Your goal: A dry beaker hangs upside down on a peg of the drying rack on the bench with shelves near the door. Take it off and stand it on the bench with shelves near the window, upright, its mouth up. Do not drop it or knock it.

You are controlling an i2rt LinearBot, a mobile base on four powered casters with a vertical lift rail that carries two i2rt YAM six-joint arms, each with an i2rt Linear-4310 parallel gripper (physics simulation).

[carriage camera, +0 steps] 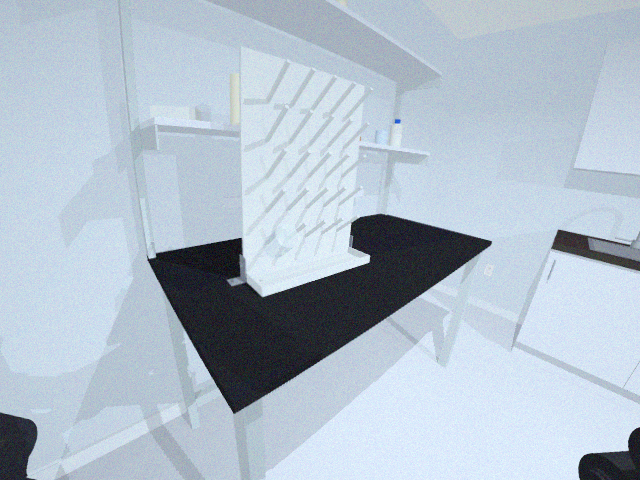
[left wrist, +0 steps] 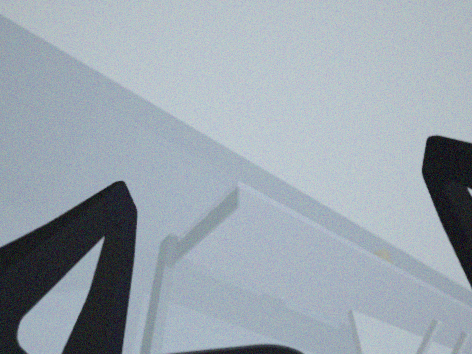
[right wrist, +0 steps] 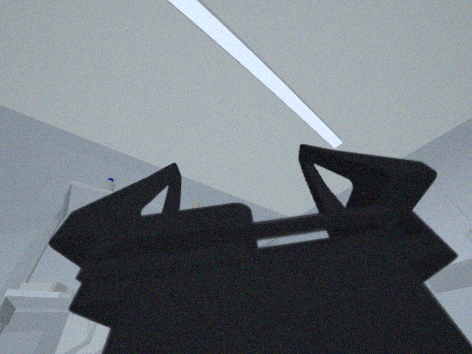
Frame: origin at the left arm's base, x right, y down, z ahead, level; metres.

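Where they show: left gripper, between the fingertips: (left wrist: 272, 175); right gripper, between the fingertips: (right wrist: 238, 160).
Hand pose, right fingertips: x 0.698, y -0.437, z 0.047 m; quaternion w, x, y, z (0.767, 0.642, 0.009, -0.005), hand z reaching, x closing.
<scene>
Things, the pixels of their top centre, and the offset from my right fingertips. "spot": a spot on its surface instead. Level surfaces: height alone.
- black bench top, height of its surface: dy +0.407 m
- cream cylinder, a spot on its surface: (carriage camera: 234, 98) spot: dx -0.672, dy -0.150, dz +0.769 m
- blue-capped bottle, a spot on its surface: (carriage camera: 396, 134) spot: dx +0.074, dy -0.137, dz +1.484 m
- long upper shelf, height of its surface: dy -0.489 m
A clear, faint beaker (carriage camera: 281, 238) hangs on a low peg at the left part of the white drying rack (carriage camera: 257, 77) in the carriage view; its outline is pale and its mouth is hard to make out. The rack stands on the black bench top (carriage camera: 330, 325). My left gripper (left wrist: 272, 175) is open and empty, facing an upper shelf and the ceiling. My right gripper (right wrist: 238, 160) is open and empty, facing the ceiling and its light strip. Neither gripper is near the beaker. Dark arm parts show at both bottom corners of the carriage view. The window bench cannot be identified.
A shelf (carriage camera: 199, 124) behind the rack bears a pale box and a cream cylinder (carriage camera: 234, 98). A blue-capped bottle (carriage camera: 396, 134) stands on the shelf farther right. A long upper shelf (carriage camera: 361, 36) overhangs the bench. A sink cabinet (carriage camera: 578, 304) stands at the right.
</scene>
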